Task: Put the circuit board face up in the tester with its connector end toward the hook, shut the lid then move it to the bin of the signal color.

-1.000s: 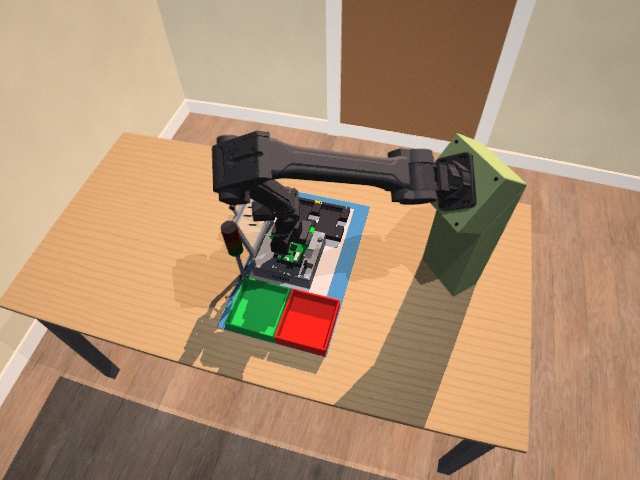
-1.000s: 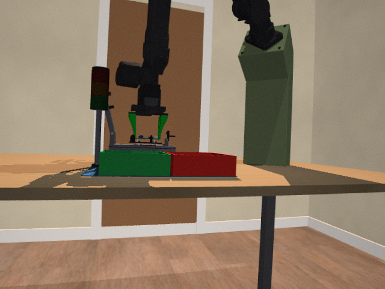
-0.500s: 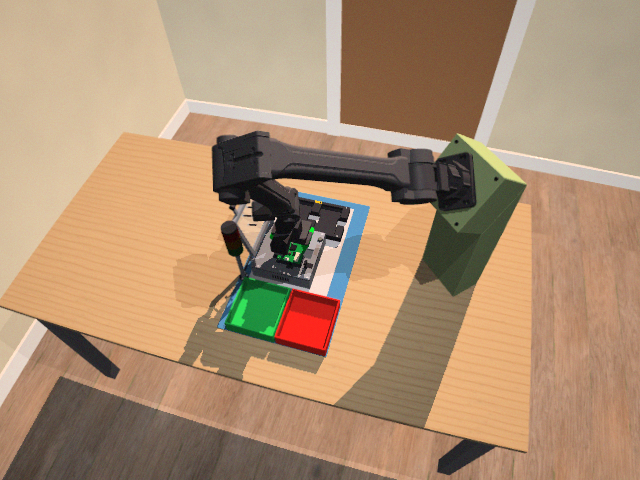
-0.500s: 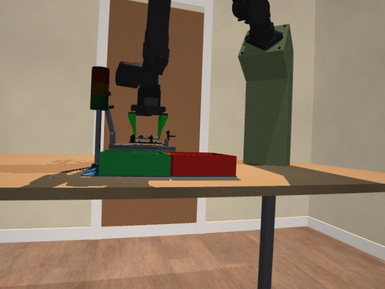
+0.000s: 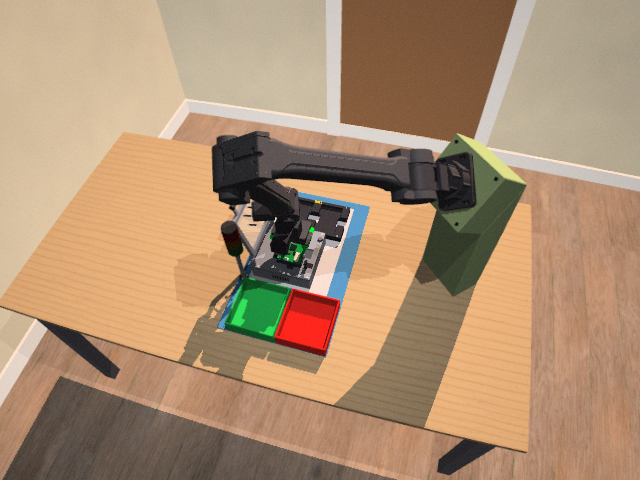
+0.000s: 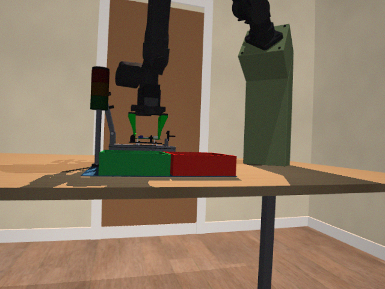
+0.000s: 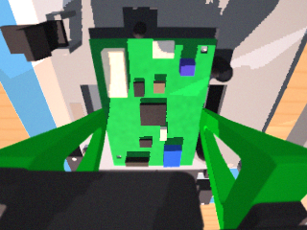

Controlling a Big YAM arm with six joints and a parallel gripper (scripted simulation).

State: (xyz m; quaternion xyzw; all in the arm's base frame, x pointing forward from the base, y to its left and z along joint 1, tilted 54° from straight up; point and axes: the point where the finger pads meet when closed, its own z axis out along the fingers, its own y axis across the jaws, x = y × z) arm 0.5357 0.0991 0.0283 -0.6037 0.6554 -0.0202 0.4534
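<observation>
Right now the green circuit board is right at my hand. From my hand the other things lie so: latch hook 7 cm behind, 5 cm to the left; tester plate 1 cm ahead, 1 cm to the left, 1 cm below; tester lid 12 cm ahead, 2 cm to the left, 10 cm above.
</observation>
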